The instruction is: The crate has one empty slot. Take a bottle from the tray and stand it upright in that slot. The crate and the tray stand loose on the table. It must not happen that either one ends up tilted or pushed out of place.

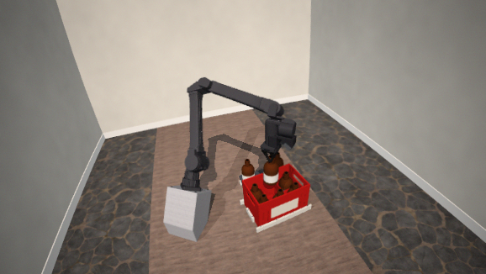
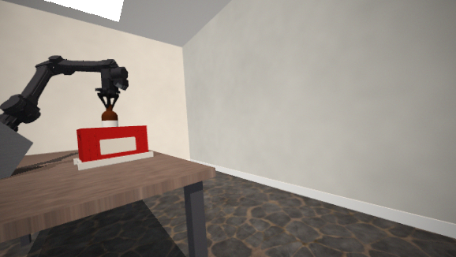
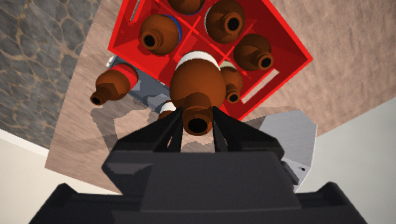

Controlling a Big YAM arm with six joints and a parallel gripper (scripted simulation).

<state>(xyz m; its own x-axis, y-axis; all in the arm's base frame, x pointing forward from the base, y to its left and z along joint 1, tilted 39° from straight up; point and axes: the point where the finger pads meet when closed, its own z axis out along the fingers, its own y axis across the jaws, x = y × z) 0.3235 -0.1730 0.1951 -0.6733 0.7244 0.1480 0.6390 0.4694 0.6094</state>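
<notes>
Now: hand 10 mm short of the red crate, 40 mm to the left of it and 210 mm above it. Also, from my hand: grey tray: 20 mm ahead, 190 mm to the left, 280 mm below.
</notes>
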